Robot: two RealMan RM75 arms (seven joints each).
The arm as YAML. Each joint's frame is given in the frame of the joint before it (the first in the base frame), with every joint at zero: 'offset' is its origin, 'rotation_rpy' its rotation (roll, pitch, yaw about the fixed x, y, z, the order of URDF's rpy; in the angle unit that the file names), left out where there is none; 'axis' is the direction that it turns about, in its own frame. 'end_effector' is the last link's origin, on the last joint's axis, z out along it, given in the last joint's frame.
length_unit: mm
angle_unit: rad
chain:
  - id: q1
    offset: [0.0, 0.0, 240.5]
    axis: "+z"
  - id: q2
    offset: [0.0, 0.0, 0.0]
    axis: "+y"
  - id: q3
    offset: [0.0, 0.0, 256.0]
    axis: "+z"
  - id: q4
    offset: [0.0, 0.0, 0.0]
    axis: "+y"
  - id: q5
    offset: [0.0, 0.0, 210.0]
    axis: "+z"
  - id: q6
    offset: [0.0, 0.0, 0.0]
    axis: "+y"
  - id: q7
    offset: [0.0, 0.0, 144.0]
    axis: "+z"
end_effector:
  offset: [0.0, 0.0, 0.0]
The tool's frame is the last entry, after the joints.
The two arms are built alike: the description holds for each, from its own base.
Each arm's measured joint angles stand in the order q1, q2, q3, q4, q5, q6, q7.
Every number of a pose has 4 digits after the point. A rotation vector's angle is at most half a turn.
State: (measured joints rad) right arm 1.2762 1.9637 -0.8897 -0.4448 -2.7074 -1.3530 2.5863; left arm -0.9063 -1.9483 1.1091 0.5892 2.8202 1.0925 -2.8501
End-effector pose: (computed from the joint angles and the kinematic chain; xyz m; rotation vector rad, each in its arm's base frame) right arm 0.1087 0.4560 -0.0109 -2.5417 1.2419 -0.3649; left arm -0.2629 0.4413 0.0248 -1.9901 -1.4037 0.4278
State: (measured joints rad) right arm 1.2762 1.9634 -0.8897 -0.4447 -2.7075 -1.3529 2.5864; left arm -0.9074 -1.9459 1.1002 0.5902 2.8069 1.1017 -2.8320
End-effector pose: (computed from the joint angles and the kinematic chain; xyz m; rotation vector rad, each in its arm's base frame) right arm 0.1087 0.4561 -0.0108 -2.5412 1.2420 -0.3648; left arm -0.2614 0.4412 0.0253 -2.0065 -1.4064 0.4199
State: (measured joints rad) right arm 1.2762 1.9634 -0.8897 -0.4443 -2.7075 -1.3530 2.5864; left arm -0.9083 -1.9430 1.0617 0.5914 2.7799 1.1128 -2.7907
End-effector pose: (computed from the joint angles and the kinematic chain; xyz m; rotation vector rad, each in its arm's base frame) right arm 0.1088 0.4560 -0.0109 -2.5414 1.2424 -0.3652; left arm -0.2587 0.4420 0.0269 -2.0353 -1.4195 0.3790
